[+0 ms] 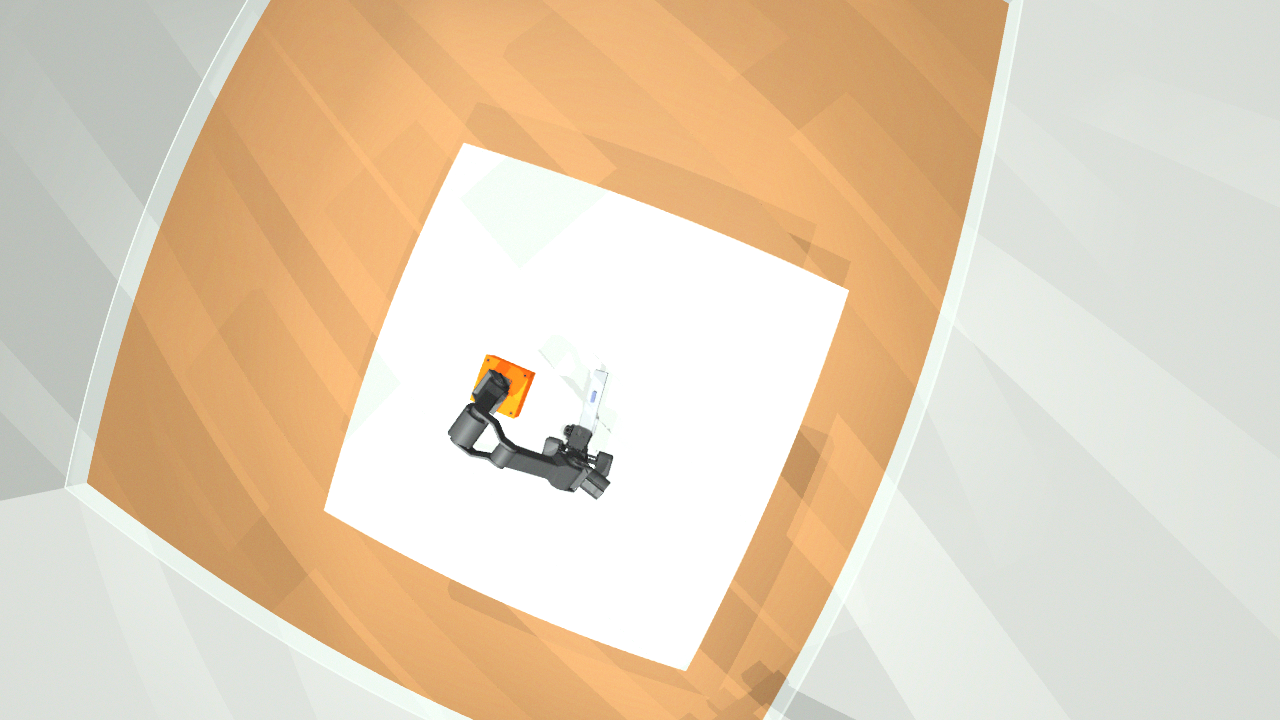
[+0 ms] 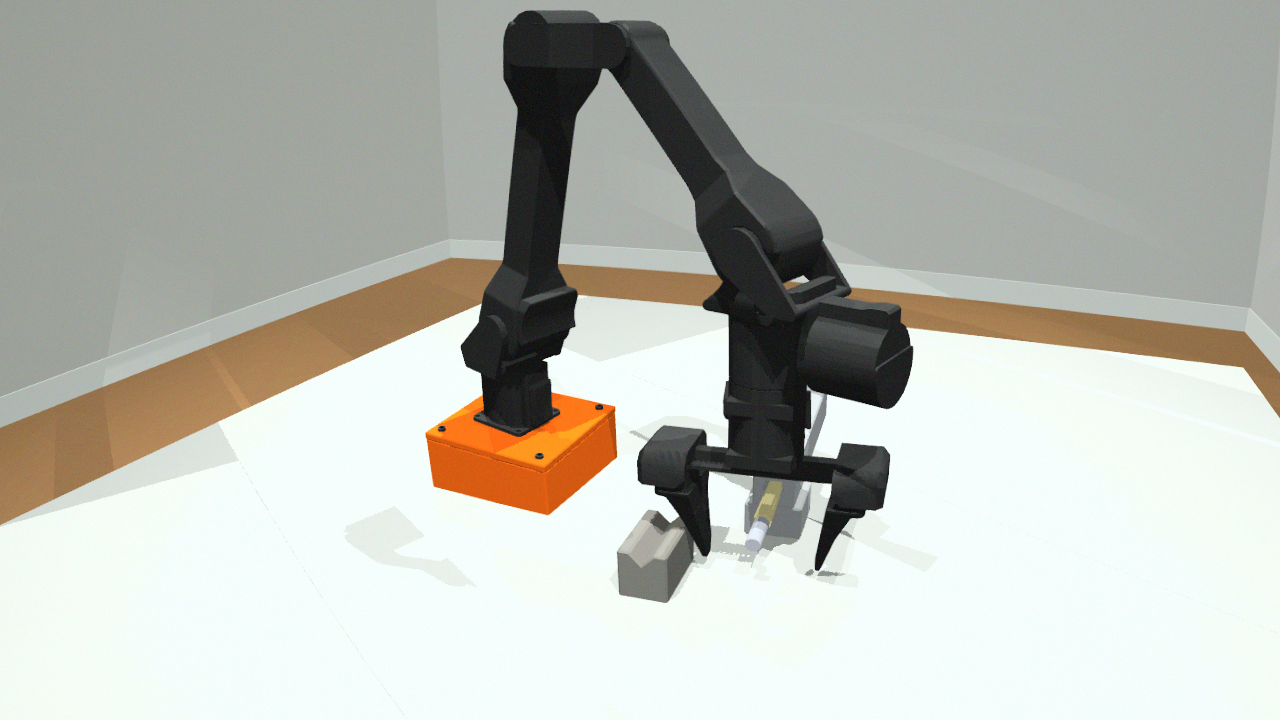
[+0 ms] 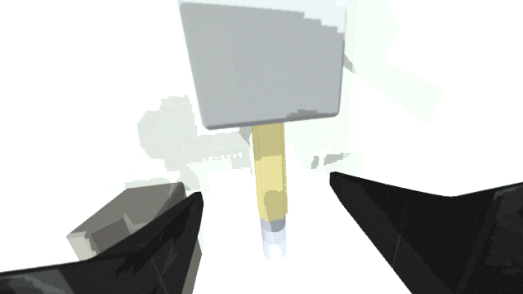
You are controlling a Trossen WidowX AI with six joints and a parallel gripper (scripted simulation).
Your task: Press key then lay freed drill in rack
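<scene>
Right now my gripper tip is 4 cm to the right of the drill, 4 cm below it and 1 cm past it. Round my gripper tip: pale grey block (13 cm to the left, 4 cm behind, 4 cm above); then grey v-grooved rack (7 cm behind, 5 cm to the right, 1 cm above); then dark blue key (16 cm to the left, 5 cm behind, 4 cm above).
</scene>
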